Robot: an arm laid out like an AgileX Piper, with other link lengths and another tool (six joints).
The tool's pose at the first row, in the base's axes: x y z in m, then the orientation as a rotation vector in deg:
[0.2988, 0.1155, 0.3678, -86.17, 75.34, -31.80]
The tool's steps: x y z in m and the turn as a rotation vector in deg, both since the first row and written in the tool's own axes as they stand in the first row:
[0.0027, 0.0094, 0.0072, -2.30, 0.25, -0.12]
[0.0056, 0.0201, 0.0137, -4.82, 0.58, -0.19]
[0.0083, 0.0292, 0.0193, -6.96, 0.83, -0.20]
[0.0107, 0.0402, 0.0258, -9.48, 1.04, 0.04]
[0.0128, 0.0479, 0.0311, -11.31, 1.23, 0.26]
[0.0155, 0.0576, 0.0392, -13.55, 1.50, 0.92]
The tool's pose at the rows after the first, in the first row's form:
[0.3015, 0.1169, 0.3560, -88.11, 76.49, -30.73]
[0.3030, 0.1179, 0.3433, -90.18, 77.83, -29.54]
[0.3045, 0.1186, 0.3324, -91.90, 78.97, -28.45]
[0.3058, 0.1202, 0.3196, -93.74, 80.41, -26.90]
[0.3074, 0.1212, 0.3102, -95.03, 81.52, -25.76]
[0.3107, 0.1229, 0.2978, -96.30, 83.16, -24.12]

